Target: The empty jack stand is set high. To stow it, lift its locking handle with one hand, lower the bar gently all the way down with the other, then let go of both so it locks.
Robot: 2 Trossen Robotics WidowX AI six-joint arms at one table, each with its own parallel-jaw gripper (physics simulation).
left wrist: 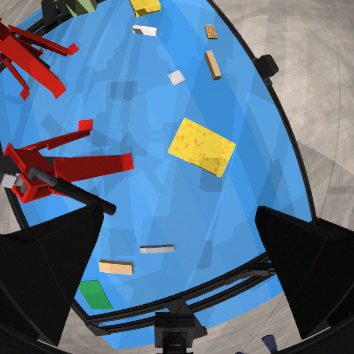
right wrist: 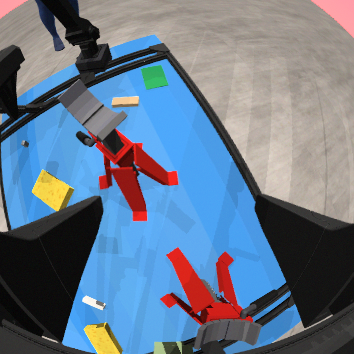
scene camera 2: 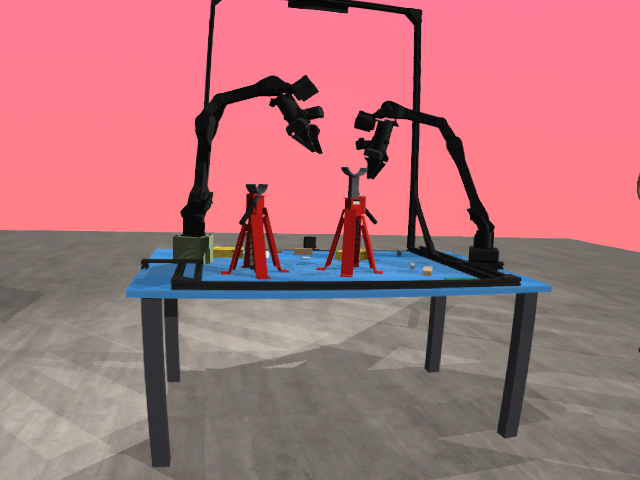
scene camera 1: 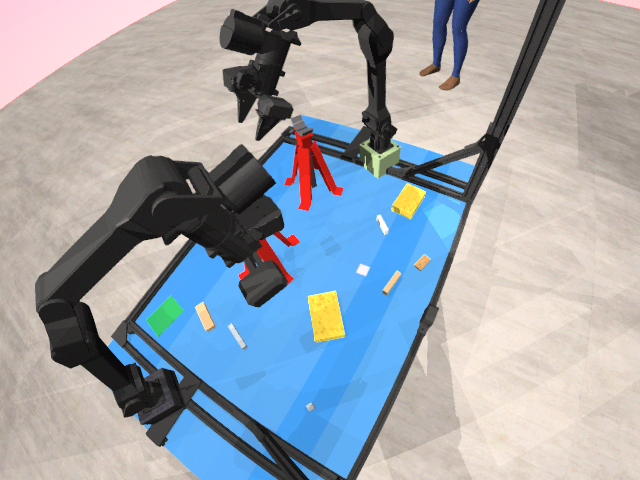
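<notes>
The high-set red jack stand (scene camera 1: pixel 272 260) (scene camera 2: pixel 350 232) (left wrist: pixel 95 167) (right wrist: pixel 131 190) stands upright. Its grey bar (scene camera 2: pixel 353 187) rises well above the body, with an empty saddle (scene camera 2: pixel 354 171) (right wrist: pixel 92 111) on top. Its dark locking handle (scene camera 2: pixel 371 216) (left wrist: pixel 80 194) (right wrist: pixel 85 138) slants down from the body. My left gripper (scene camera 2: pixel 371 176) (left wrist: pixel 181 213) is open and empty, beside the saddle in scene camera 2 and above the handle. My right gripper (scene camera 1: pixel 250 130) (scene camera 2: pixel 317 151) (right wrist: pixel 180 203) is open and empty, higher up and between the two stands in scene camera 2. The left gripper hides the stand's top in scene camera 1.
A second red stand (scene camera 1: pixel 305 178) (scene camera 2: pixel 256 232) (left wrist: pixel 37 65) (right wrist: pixel 187 280), its bar low, stands on the right arm's side. Yellow sponges (scene camera 1: pixel 326 316) (scene camera 1: pixel 408 201), small blocks and a green patch (scene camera 1: pixel 165 315) (left wrist: pixel 96 295) (right wrist: pixel 155 77) lie on the blue table. A black frame edges it.
</notes>
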